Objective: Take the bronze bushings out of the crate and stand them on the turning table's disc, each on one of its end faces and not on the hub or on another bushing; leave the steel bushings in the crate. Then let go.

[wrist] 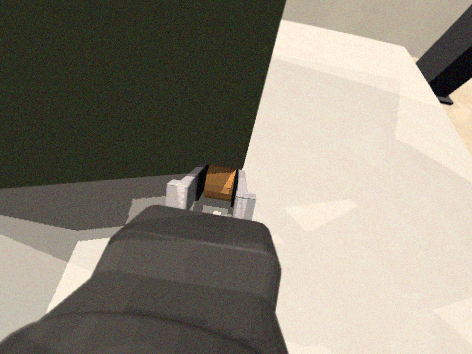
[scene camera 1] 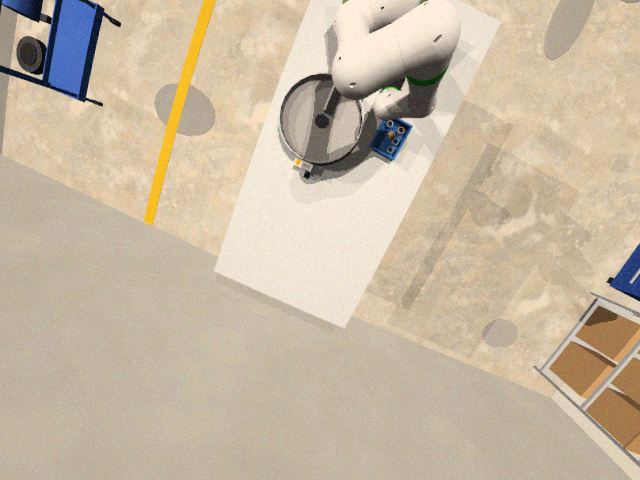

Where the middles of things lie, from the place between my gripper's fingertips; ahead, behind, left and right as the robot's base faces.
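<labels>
Grey turning table disc (scene camera 1: 317, 136): from my hand, 34 cm ahead, 28 cm to the right, 3 cm above. Blue crate (scene camera 1: 380, 142): my hand 29 cm short of it, 8 cm to the right of it. Nearest to my hand of the things named here, going by their middles: the crate.
</labels>
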